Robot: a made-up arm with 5 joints.
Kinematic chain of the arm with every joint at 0, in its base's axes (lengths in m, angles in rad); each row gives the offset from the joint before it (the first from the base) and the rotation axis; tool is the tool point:
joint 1: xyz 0 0 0.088 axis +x
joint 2: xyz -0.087 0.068 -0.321 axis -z
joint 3: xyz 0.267 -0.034 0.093 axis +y
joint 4: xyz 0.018 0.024 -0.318 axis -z
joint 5: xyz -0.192 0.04 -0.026 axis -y
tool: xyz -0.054 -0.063 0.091
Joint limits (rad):
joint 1: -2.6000..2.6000
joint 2: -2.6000..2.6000
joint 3: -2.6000..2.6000
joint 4: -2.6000..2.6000
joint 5: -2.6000..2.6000
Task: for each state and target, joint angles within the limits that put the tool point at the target. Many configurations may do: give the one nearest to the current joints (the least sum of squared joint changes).
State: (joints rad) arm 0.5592 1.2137 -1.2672 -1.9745 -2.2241
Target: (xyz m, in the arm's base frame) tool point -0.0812 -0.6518 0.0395
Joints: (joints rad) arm -0.3104 1.4278 -1.3288 -1.9931 -2.5905
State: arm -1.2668 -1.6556 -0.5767 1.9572 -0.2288
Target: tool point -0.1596 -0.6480 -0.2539
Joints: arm -2.0482 -1.3056 -0.3573 2.1939 0.0932
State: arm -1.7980 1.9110 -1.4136 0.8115 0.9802
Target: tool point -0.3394 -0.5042 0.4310
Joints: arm -1.3378 2.3839 -1.5023 0.9448 0.4362
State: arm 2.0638 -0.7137 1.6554 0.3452 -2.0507
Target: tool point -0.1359 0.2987 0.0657
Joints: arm 1.5194 -0.8280 1.1733 0.2072 -2.2126
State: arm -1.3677 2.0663 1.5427 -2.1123 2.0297
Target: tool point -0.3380 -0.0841 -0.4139
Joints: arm -0.5731 1.7722 1.2193 -1.8074 1.6935
